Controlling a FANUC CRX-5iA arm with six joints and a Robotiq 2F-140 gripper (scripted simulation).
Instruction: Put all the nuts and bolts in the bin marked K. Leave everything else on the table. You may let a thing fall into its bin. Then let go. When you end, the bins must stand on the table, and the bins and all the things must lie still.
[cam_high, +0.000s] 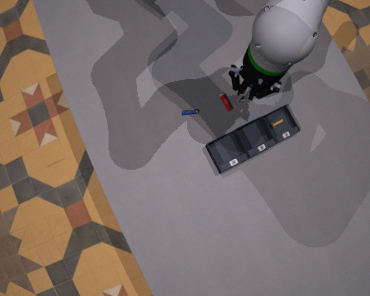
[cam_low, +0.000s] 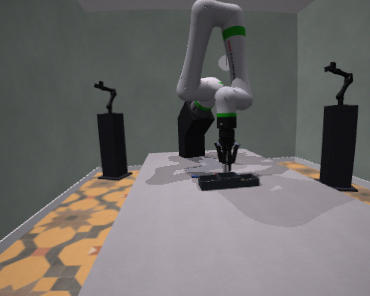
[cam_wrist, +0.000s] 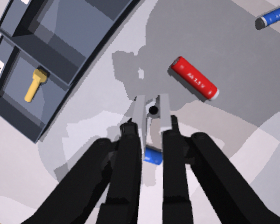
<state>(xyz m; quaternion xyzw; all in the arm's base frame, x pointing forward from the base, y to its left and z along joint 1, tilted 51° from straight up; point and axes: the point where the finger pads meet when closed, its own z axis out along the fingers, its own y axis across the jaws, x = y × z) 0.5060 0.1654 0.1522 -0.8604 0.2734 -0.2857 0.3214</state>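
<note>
Now: hand 10 mm short of the red cylinder, 50 mm to the left of it and 30 mm above it. From my hand the other things lie so: yellow bolt (80 mm ahead, 90 mm to the left, 20 mm below); then dark tray (120 mm ahead, 20 mm to the left, 10 mm below); then grey nut (30 mm below).
</note>
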